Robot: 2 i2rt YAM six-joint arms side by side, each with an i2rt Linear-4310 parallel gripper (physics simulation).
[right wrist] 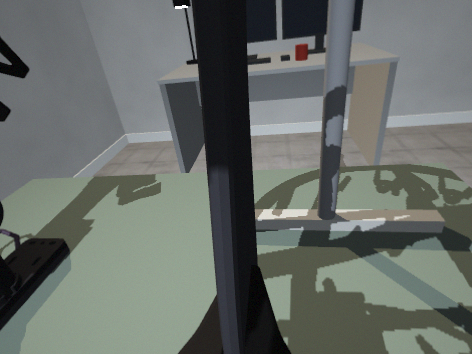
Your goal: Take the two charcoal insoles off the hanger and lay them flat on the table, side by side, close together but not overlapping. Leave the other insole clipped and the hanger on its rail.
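A charcoal insole (226, 125) hangs upright, nearly edge-on, down the middle of the right wrist view. My right gripper (246, 277) is shut on its lower part, with one dark finger on each side. The insole's lower tip is out of view. My left gripper (18, 92) shows in part at the upper left edge, its two black fingertips apart and nothing between them, well away from the insole. The hanger, its clips and the other insoles cannot be made out.
A grey upright post (336, 115) stands on a pale foot bar (400, 220) right of the insole, on the green table (135, 240). A black base plate (42, 250) is at the lower left. A desk (172, 75) with a red mug (301, 52) stands beyond.
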